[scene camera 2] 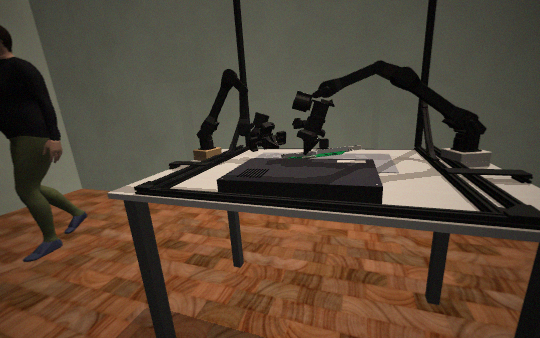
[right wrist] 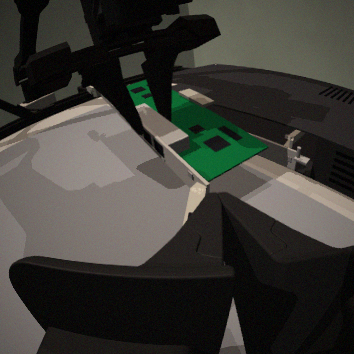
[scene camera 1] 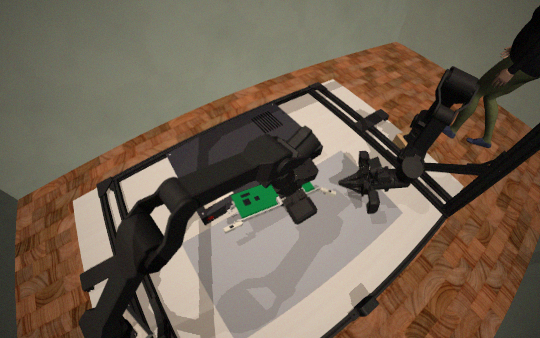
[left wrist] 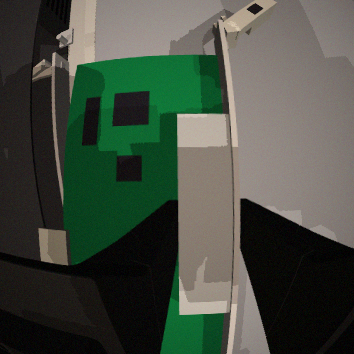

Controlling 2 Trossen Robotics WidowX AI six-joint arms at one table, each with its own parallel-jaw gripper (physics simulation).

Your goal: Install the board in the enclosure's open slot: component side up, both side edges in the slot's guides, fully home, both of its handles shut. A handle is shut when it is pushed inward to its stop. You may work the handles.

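Where they show: left gripper, fingertip midpoint: point(scene camera 2: 305, 154) point(right wrist: 154, 128) point(scene camera 1: 292, 196) point(left wrist: 206, 208); right gripper, fingertip midpoint: point(scene camera 2: 278, 147) point(right wrist: 215, 202) point(scene camera 1: 338, 182); left arm's base, origin of the base link: point(scene camera 2: 465, 150) point(right wrist: 33, 98) point(scene camera 1: 120, 334); right arm's base, origin of the base link: point(scene camera 2: 207, 148) point(scene camera 1: 413, 140).
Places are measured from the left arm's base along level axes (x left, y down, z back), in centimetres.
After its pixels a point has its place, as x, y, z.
Observation:
The green board point(scene camera 1: 255, 200) @(-3.8, -0.9, -47.6) point(scene camera 2: 332, 153) @(-6.1, -0.5, -45.6) point(left wrist: 150, 135) @(-10.0, 1.2, -59.1) point(right wrist: 235, 157) @(-10.8, 1.7, -63.1) is component side up, held in front of the dark enclosure point(scene camera 1: 215, 145) @(19.2, 0.0, -56.0) point(scene camera 2: 300, 190) @(24.6, 2.0, -61.9) point(left wrist: 15, 125) @(-3.6, 0.0, -63.4) point(right wrist: 260, 90) @(5.4, 0.0, -61.4) and slightly tilted in scene camera 2. My left gripper point(scene camera 1: 289, 194) @(-10.8, 0.2, -55.0) point(scene camera 2: 308, 152) @(-10.8, 0.2, -55.0) point(left wrist: 206, 208) @(-10.8, 0.2, -55.0) point(right wrist: 154, 128) @(-10.8, 0.2, -55.0) is shut on it at its pale front edge. Its left-hand handle point(scene camera 1: 232, 227) @(-4.6, -3.1, -37.5) and right-hand handle point(scene camera 1: 327, 191) @(-18.2, 1.3, -62.9) point(left wrist: 250, 17) @(-17.9, 1.2, -62.7) point(right wrist: 194, 202) @(-17.5, 1.2, -62.9) stand swung outward. My right gripper point(scene camera 1: 342, 182) @(-19.8, -1.6, -65.4) point(right wrist: 215, 202) @(-19.8, -1.6, -65.4) is shut and empty, its tips near the right-hand handle. Whether the board's rear edge is in the guides cannot be told.
Pale latch parts point(left wrist: 44, 69) @(-5.6, 2.1, -67.0) point(right wrist: 300, 159) @(-8.0, 2.2, -68.4) stand at the enclosure's front face. A red mark point(scene camera 1: 211, 218) @(3.7, 2.4, -37.1) shows at its left end in scene camera 1. A grey mat point(scene camera 1: 360, 225) @(-31.7, 4.8, -60.7) lies in front. Black rails point(scene camera 1: 350, 117) point(scene camera 2: 170, 185) border the table. A person point(scene camera 1: 525, 60) point(scene camera 2: 30, 100) stands beyond it.

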